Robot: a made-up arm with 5 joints.
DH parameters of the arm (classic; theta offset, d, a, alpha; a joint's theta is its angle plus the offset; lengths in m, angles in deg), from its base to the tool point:
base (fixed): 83.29 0 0.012 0
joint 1: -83.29 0.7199 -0.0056 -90
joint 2: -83.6 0 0.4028 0
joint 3: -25.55 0 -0.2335 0
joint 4: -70.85 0.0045 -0.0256 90
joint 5: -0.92 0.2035 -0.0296 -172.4
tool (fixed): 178.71 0.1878 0 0
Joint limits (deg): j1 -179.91..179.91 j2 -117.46..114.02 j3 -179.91..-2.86 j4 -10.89..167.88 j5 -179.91..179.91
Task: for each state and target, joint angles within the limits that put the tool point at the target. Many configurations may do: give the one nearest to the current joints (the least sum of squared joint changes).
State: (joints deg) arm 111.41 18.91 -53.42 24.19 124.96
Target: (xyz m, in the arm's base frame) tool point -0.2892 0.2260 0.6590
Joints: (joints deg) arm 149.00 52.85 -35.90 27.01 123.88
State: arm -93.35 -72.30 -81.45 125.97 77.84
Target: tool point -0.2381 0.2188 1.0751
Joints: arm -44.65 -80.16 -75.73 128.25 82.47
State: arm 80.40 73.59 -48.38 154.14 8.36
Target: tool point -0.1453 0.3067 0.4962
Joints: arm 111.68 83.70 -61.92 151.14 4.48
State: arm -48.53 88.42 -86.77 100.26 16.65
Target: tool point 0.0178 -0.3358 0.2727
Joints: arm -90.12 107.36 -93.65 96.26 21.83
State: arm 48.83 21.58 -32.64 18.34 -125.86
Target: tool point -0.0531 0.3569 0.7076
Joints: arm 96.16 49.02 -39.78 16.57 -119.98
